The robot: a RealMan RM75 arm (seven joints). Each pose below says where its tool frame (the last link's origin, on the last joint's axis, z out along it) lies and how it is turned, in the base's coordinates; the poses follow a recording.
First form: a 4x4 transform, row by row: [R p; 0 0 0 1], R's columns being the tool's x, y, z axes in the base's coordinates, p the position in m. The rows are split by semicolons.
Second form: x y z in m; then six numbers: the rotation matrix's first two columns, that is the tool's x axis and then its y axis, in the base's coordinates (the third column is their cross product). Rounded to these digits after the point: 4 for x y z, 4 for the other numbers.
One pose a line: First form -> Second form
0.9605 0.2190 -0.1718 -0.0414; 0.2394 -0.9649 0.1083 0.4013; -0.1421 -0.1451 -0.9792 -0.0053; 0 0 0 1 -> -0.0414 0.4013 -0.0053 0.9605 0.2394 -0.1421 0.2190 -0.9649 -0.1451
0.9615 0.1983 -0.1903 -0.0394; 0.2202 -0.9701 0.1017 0.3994; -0.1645 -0.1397 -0.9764 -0.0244; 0 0 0 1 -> -0.0394 0.3994 -0.0244 0.9615 0.2202 -0.1645 0.1983 -0.9701 -0.1397
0.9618 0.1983 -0.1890 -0.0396; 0.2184 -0.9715 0.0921 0.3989; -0.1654 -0.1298 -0.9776 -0.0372; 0 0 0 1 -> -0.0396 0.3989 -0.0372 0.9618 0.2184 -0.1654 0.1983 -0.9715 -0.1298
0.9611 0.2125 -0.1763 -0.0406; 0.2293 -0.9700 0.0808 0.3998; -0.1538 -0.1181 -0.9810 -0.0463; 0 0 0 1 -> -0.0406 0.3998 -0.0463 0.9611 0.2293 -0.1538 0.2125 -0.9700 -0.1181
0.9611 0.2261 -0.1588 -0.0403; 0.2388 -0.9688 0.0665 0.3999; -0.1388 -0.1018 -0.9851 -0.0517; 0 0 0 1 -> -0.0403 0.3999 -0.0517 0.9611 0.2388 -0.1388 0.2261 -0.9688 -0.1018
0.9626 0.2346 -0.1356 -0.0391; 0.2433 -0.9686 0.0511 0.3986; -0.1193 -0.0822 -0.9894 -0.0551; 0 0 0 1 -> -0.0391 0.3986 -0.0551 0.9626 0.2433 -0.1193 0.2346 -0.9686 -0.0822
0.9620 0.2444 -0.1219 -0.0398; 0.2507 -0.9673 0.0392 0.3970; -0.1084 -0.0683 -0.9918 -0.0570; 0 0 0 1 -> -0.0398 0.3970 -0.0570 0.9620 0.2507 -0.1084 0.2444 -0.9673 -0.0683
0.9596 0.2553 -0.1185 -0.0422; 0.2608 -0.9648 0.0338 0.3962; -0.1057 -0.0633 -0.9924 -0.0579; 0 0 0 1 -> -0.0422 0.3962 -0.0579 0.9596 0.2608 -0.1057 0.2553 -0.9648 -0.0633
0.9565 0.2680 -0.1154 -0.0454; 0.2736 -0.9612 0.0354 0.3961; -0.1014 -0.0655 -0.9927 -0.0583; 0 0 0 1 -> -0.0454 0.3961 -0.0583 0.9565 0.2736 -0.1014 0.2680 -0.9612 -0.0655
